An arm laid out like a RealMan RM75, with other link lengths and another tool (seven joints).
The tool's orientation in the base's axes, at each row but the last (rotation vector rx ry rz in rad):
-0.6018 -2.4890 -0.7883
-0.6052 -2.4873 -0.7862
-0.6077 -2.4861 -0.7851
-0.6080 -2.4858 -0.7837
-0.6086 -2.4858 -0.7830
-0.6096 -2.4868 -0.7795
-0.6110 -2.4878 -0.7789
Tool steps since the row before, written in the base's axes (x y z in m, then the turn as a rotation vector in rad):
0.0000 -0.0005 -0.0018 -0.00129 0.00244 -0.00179
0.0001 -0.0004 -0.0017 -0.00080 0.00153 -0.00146
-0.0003 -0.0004 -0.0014 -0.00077 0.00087 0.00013
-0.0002 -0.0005 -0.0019 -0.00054 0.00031 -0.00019
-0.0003 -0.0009 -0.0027 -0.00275 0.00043 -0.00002
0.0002 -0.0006 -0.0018 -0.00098 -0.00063 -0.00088
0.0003 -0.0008 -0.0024 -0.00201 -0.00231 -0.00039
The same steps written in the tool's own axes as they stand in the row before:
-0.0011 -0.0011 0.0010 0.00071 0.00038 0.00319
-0.0011 -0.0009 0.0010 0.00026 0.00010 0.00224
-0.0006 -0.0010 0.0009 0.00092 0.00029 0.00067
-0.0010 -0.0013 0.0011 0.00041 -0.00014 0.00049
-0.0015 -0.0019 0.0015 0.00229 -0.00115 0.00108
-0.0013 -0.0011 0.0009 0.00013 -0.00135 0.00054
-0.0018 -0.0014 0.0012 0.00076 -0.00294 -0.00055

